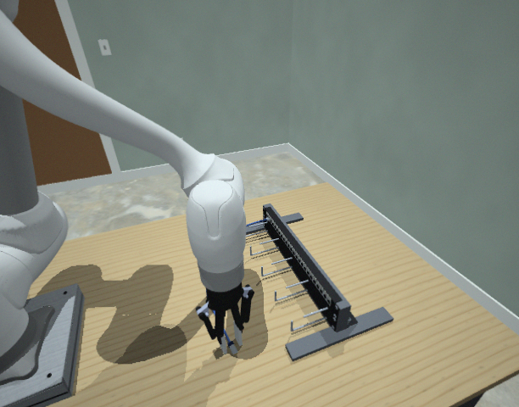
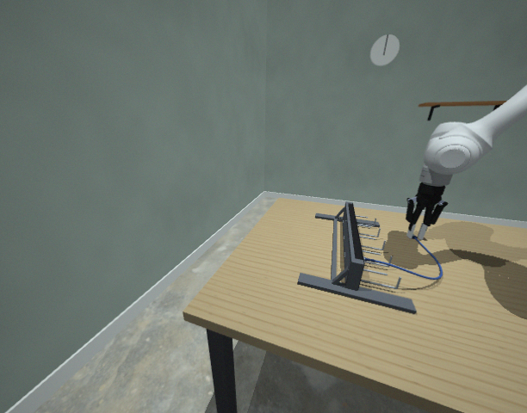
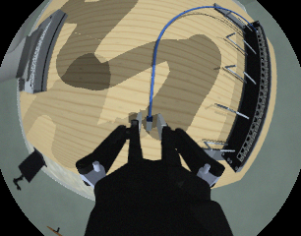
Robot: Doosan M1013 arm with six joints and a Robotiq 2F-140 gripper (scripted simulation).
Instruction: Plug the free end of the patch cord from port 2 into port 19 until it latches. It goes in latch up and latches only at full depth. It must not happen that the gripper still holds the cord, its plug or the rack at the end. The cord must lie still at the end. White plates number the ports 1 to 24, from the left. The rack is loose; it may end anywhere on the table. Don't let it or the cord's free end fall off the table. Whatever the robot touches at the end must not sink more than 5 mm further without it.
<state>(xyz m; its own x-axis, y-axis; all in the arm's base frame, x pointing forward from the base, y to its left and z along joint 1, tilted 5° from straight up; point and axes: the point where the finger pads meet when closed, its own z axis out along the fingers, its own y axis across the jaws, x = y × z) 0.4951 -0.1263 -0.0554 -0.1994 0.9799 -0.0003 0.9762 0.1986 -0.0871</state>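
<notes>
Now: hand 1 cm to the left of the cord plug and 3 cm above it.
</notes>
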